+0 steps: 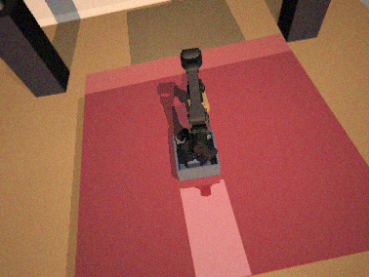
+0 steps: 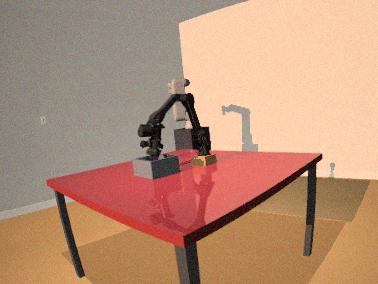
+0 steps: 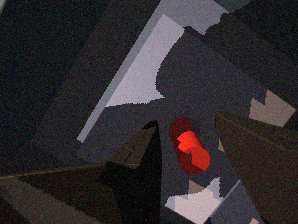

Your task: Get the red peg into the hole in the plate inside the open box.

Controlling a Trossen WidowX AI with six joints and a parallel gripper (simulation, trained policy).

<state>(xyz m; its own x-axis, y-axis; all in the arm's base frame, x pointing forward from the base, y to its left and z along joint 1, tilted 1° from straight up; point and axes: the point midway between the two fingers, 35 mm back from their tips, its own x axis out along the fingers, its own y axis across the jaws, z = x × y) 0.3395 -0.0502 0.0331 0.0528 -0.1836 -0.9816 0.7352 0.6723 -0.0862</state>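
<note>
Right now my gripper tip is 2 cm above the red peg and 1 cm to the right of it. Round my gripper tip: grey plate: 2 cm below, 1 cm to the left; then grey box: 3 cm below, 1 cm to the left.
</note>
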